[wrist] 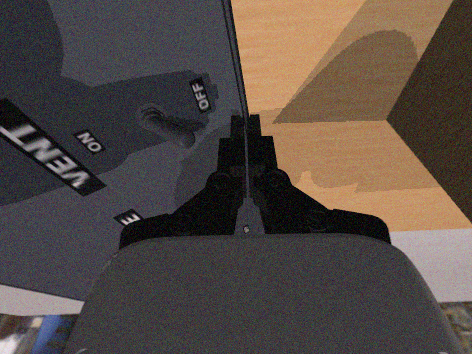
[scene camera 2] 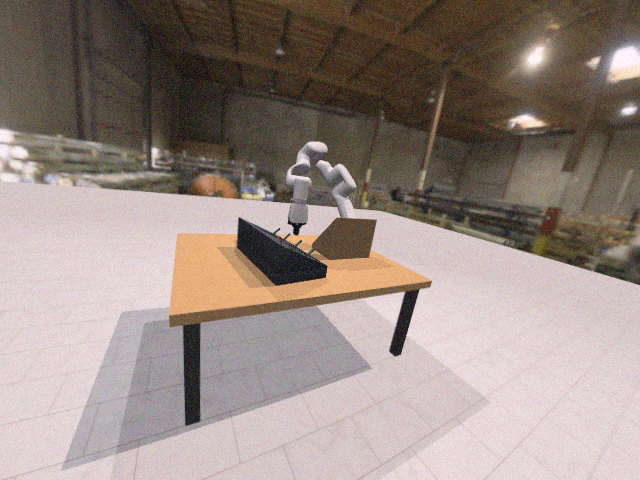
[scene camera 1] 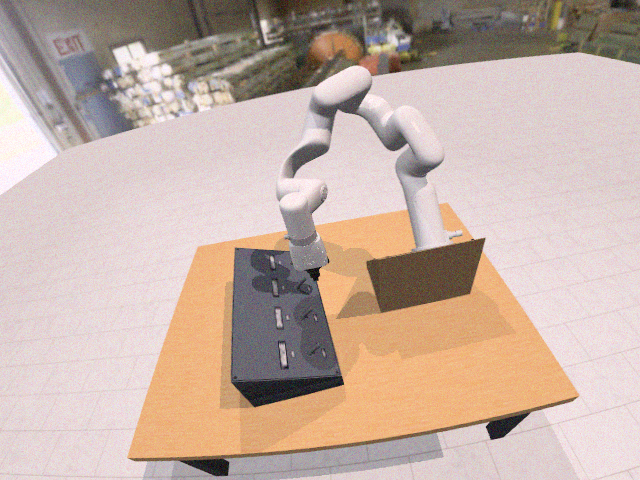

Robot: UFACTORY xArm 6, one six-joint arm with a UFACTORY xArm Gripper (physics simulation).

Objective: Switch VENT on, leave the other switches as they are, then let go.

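Seen in the pictures: gripper, fingertip midpoint: (wrist: 245, 134) (scene camera 2: 295, 234) (scene camera 1: 316, 277); arm's base, link origin: (scene camera 2: 352, 227) (scene camera 1: 432, 248).
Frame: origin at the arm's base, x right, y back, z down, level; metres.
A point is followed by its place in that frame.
A dark sloped switch panel (scene camera 1: 253, 330) {x -0.244, y -0.517, z 0.026 m} (scene camera 2: 266, 258) {x -0.297, y -0.559, z 0.097 m} (wrist: 125, 40) {x -0.004, y -0.436, z 0.089 m} carries a row of levers. The VENT label (wrist: 50, 150) {x -0.062, y -0.494, z 0.057 m} lies at the left in the wrist view. The VENT lever (scene camera 1: 305, 284) (scene camera 2: 286, 236) {x -0.051, y -0.419, z 0.063 m} (wrist: 172, 129) {x -0.039, y -0.410, z 0.056 m} leans from its base toward the side of the OFF label (wrist: 201, 95) {x -0.041, y -0.396, z 0.101 m}, away from the ON label (wrist: 90, 141) {x -0.061, y -0.472, z 0.066 m}. My gripper (scene camera 1: 314, 277) {x -0.039, y -0.364, z 0.054 m} (scene camera 2: 296, 231) {x -0.039, y -0.364, z 0.054 m} (wrist: 245, 134) {x -0.039, y -0.364, z 0.054 m} is shut and empty, its fingertips together. It hangs above the panel's OFF-side edge, to the right of the VENT lever in the wrist view, apart from it. The LAMP lever is hidden behind my gripper in scene camera 1.
Two more levers (scene camera 1: 309, 314) {x -0.168, y -0.379, z 0.063 m} (scene camera 1: 316, 351) {x -0.285, y -0.346, z 0.060 m} stand along the panel toward scene camera 1. An upright brown board (scene camera 1: 426, 276) {x -0.078, y -0.030, z 0.039 m} (scene camera 2: 348, 238) {x -0.083, y -0.061, z 0.048 m} (wrist: 442, 100) {x -0.044, y -0.177, z 0.124 m} stands on the wooden table (scene camera 1: 413, 382) {x -0.331, y -0.098, z 0.176 m} (scene camera 2: 217, 299) {x -0.484, y -0.745, z 0.176 m} (wrist: 285, 30) {x -0.014, y -0.324, z 0.176 m}, across a gap from the panel's OFF side.
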